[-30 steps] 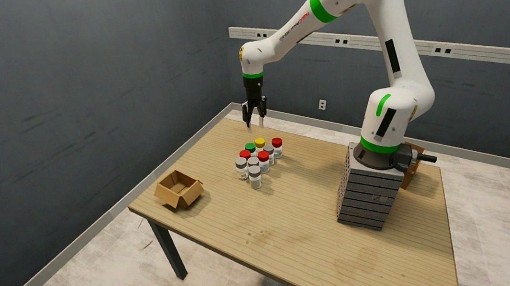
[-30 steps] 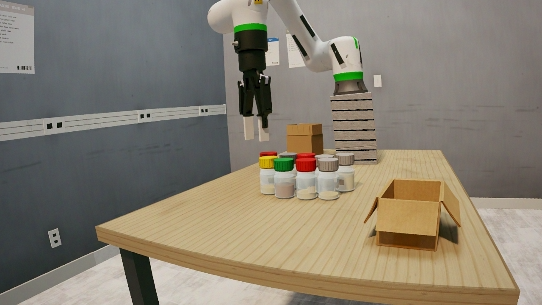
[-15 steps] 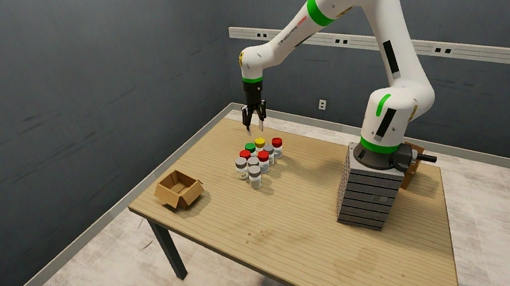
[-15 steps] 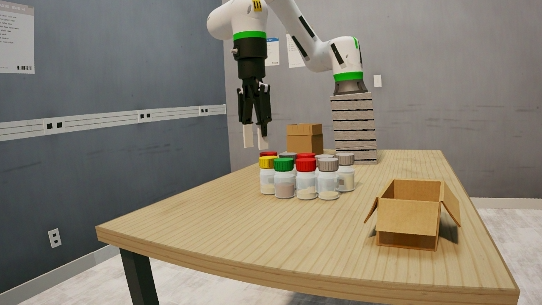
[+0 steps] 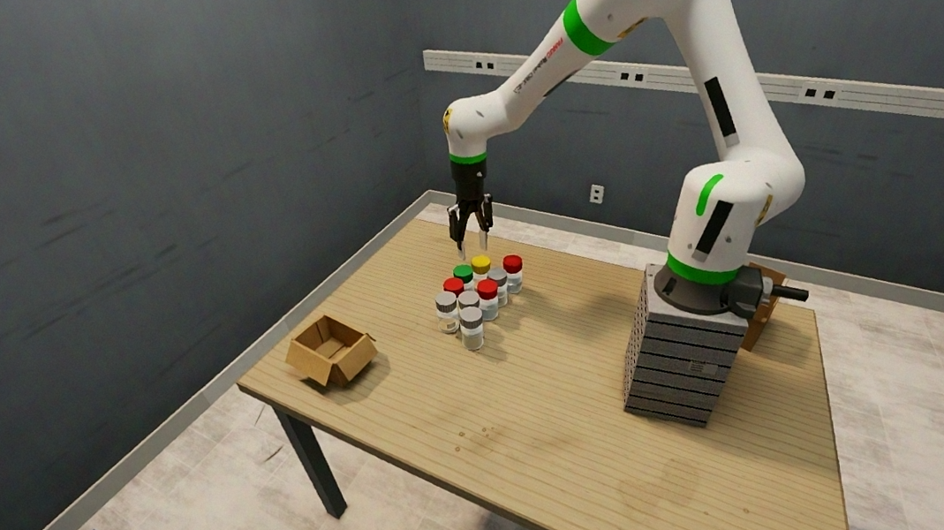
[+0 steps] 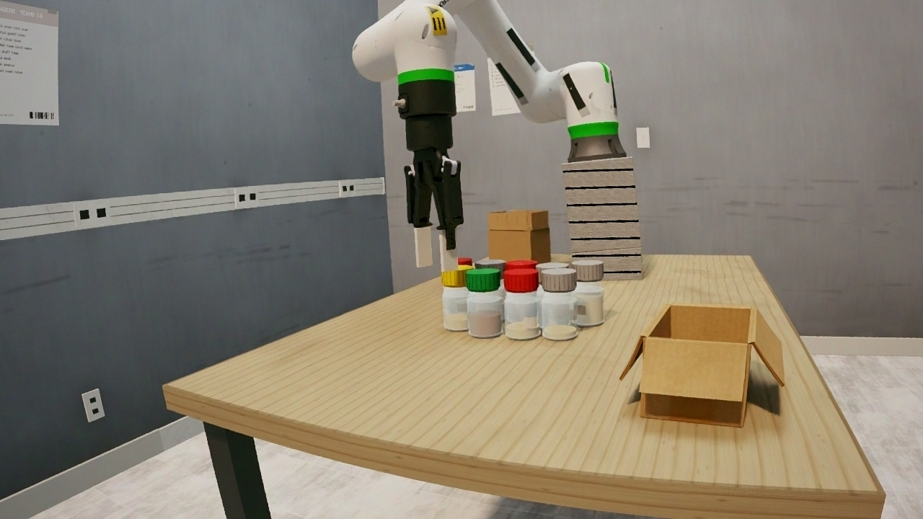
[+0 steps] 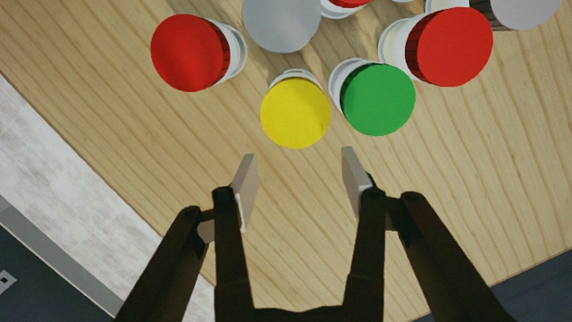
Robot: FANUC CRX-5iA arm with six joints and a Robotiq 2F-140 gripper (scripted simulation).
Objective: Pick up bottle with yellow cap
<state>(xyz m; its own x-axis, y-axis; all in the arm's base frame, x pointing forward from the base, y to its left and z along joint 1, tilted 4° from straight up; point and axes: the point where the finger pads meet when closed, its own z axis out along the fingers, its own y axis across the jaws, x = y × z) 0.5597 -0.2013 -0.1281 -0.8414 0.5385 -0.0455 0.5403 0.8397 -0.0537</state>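
My gripper is now 9 cm above the yellow-capped bottle, 3 cm past it and 2 cm to the right of it. The rest, counted from my hand: grey-capped bottle (10 cm behind, 9 cm below, 6 cm to the left).
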